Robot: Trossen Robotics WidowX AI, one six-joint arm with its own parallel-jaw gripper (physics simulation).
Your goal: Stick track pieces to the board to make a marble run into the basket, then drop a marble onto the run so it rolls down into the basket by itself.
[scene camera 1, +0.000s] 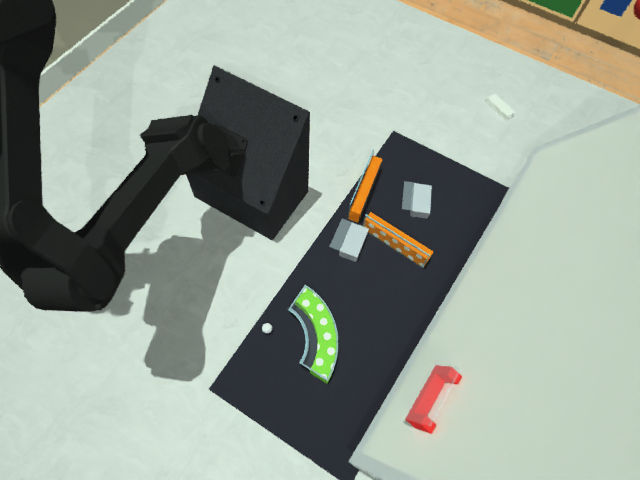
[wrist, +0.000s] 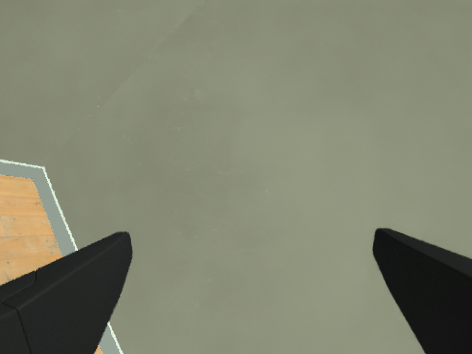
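Seen in the pictures: gripper, between the fingertips: (wrist: 253,242); arm's base, origin of its link: (scene camera 1: 224,150).
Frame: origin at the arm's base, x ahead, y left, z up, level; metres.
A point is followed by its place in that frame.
In the scene view a pale board (scene camera 1: 527,289) {x 0.483, y -0.001, z 0.047 m} rises at the right, with a red basket-like piece (scene camera 1: 428,397) {x 0.433, y -0.182, z 0.020 m} low on its face. A green curved track piece with white dots (scene camera 1: 324,335) {x 0.273, y -0.145, z -0.115 m} lies on the dark mat (scene camera 1: 382,315) {x 0.335, y -0.061, z -0.136 m}. One orange track piece (scene camera 1: 366,190) {x 0.205, y 0.119, z -0.105 m} stands on edge near the mat's far left edge, and a dotted orange track piece (scene camera 1: 399,239) {x 0.300, y 0.055, z -0.094 m} lies slantwise close to it. A white marble (scene camera 1: 266,328) {x 0.189, y -0.181, z -0.120 m} is at the mat's left edge. My gripper (wrist: 253,242) {x -0.232, y -0.294, z 0.373 m} is open and empty over the grey floor in the wrist view, away from these things; its fingers do not show in the scene view.
Two grey blocks (scene camera 1: 421,199) {x 0.296, y 0.161, z -0.116 m} (scene camera 1: 353,241) {x 0.232, y 0.023, z -0.116 m} sit on the mat near the orange pieces. A small white block (scene camera 1: 499,106) {x 0.337, y 0.457, z -0.128 m} lies beyond the mat. The black arm base (scene camera 1: 258,134) {x 0.044, y 0.033, z 0.033 m} stands left of the mat. A table edge (wrist: 56,215) shows at the wrist view's left.
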